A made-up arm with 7 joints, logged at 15 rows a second.
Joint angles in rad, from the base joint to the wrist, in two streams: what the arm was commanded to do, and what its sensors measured. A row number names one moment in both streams.
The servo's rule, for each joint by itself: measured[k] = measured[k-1] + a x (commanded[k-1-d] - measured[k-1]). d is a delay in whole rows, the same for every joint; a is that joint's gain. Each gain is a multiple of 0.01, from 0.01 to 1. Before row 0 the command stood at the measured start. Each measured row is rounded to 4 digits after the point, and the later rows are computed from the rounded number. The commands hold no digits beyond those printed.
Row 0, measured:
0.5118, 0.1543, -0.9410, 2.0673, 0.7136, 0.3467, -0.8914
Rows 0 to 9, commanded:
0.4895, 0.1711, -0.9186, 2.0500, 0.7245, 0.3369, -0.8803
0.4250, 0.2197, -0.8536, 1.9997, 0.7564, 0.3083, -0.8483
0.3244, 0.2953, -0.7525, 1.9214, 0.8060, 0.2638, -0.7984
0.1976, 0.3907, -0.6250, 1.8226, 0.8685, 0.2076, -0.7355
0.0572, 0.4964, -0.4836, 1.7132, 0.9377, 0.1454, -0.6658
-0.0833, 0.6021, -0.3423, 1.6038, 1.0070, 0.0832, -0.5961
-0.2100, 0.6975, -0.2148, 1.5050, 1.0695, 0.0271, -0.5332
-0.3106, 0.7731, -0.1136, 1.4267, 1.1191, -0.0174, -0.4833
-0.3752, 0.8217, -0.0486, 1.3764, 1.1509, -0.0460, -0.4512
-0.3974, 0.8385, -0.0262, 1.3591, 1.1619, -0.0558, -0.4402
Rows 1 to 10, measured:
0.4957, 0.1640, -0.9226, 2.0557, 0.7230, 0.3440, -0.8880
0.4448, 0.1963, -0.8660, 2.0182, 0.7517, 0.3340, -0.8757
0.3581, 0.2537, -0.7729, 1.9533, 0.7984, 0.3143, -0.8517
0.2425, 0.3332, -0.6516, 1.8657, 0.8587, 0.2844, -0.8157
0.1091, 0.4279, -0.5138, 1.7635, 0.9266, 0.2455, -0.7692
-0.0294, 0.5289, -0.3732, 1.6565, 0.9957, 0.2001, -0.7155
-0.1594, 0.6267, -0.2433, 1.5550, 1.0592, 0.1517, -0.6590
-0.2683, 0.7116, -0.1369, 1.4690, 1.1107, 0.1044, -0.6045
-0.3453, 0.7755, -0.0645, 1.4070, 1.1453, 0.0623, -0.5570
-0.3828, 0.8120, -0.0331, 1.3749, 1.1596, 0.0292, -0.5208
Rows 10 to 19, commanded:
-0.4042, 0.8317, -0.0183, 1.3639, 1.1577, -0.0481, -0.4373
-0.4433, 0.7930, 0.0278, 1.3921, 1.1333, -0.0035, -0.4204
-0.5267, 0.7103, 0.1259, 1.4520, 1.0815, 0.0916, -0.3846
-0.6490, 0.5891, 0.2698, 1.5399, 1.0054, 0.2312, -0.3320
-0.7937, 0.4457, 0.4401, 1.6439, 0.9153, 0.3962, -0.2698
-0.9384, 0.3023, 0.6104, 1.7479, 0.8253, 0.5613, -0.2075
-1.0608, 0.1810, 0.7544, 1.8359, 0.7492, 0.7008, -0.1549
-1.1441, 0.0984, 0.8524, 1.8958, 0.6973, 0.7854, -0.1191
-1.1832, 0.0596, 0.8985, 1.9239, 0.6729, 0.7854, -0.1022
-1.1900, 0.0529, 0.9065, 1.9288, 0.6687, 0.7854, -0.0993
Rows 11 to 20, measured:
-0.3982, 0.8234, -0.0210, 1.3675, 1.1580, 0.0076, -0.4949
-0.4307, 0.8058, 0.0190, 1.3840, 1.1368, 0.0045, -0.4718
-0.4998, 0.7504, 0.1067, 1.4296, 1.0892, 0.0289, -0.4448
-0.6072, 0.6568, 0.2404, 1.5035, 1.0171, 0.0855, -0.4098
-0.7415, 0.5344, 0.4042, 1.5976, 0.9296, 0.1725, -0.3664
-0.8833, 0.3998, 0.5733, 1.6983, 0.8399, 0.2814, -0.3171
-1.0111, 0.2729, 0.7218, 1.7905, 0.7619, 0.3988, -0.2668
-1.1069, 0.1717, 0.8289, 1.8611, 0.7063, 0.5070, -0.2210
-1.1618, 0.1067, 0.8860, 1.9032, 0.6776, 0.5850, -0.1842
-1.1821, 0.0755, 0.9028, 1.9204, 0.6699, 0.6411, -0.1579

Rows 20 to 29, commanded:
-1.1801, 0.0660, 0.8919, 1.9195, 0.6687, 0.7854, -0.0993
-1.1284, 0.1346, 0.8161, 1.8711, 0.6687, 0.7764, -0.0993
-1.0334, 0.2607, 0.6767, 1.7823, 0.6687, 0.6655, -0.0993
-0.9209, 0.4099, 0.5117, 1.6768, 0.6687, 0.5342, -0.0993
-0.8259, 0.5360, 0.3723, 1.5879, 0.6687, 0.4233, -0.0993
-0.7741, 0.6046, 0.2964, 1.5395, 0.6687, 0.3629, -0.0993
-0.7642, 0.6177, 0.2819, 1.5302, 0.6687, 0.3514, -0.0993
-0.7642, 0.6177, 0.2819, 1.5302, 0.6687, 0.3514, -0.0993
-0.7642, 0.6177, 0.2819, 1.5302, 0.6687, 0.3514, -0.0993
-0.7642, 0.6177, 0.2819, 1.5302, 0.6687, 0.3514, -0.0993
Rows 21 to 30, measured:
-1.1807, 0.0700, 0.8939, 1.9198, 0.6689, 0.6815, -0.1397
-1.1430, 0.1075, 0.8301, 1.8872, 0.6687, 0.7081, -0.1272
-1.0641, 0.1964, 0.7043, 1.8169, 0.6687, 0.6962, -0.1186
-0.9610, 0.3202, 0.5464, 1.7230, 0.6687, 0.6508, -0.1126
-0.8637, 0.4454, 0.4036, 1.6325, 0.6687, 0.5871, -0.1085
-0.7992, 0.5377, 0.3157, 1.5702, 0.6687, 0.5243, -0.1056
-0.7740, 0.5841, 0.2880, 1.5434, 0.6687, 0.4759, -0.1036
-0.7669, 0.6036, 0.2830, 1.5346, 0.6687, 0.4410, -0.1023
-0.7650, 0.6118, 0.2821, 1.5317, 0.6687, 0.4159, -0.1014
-0.7644, 0.6152, 0.2819, 1.5307, 0.6687, 0.3978, -0.1007

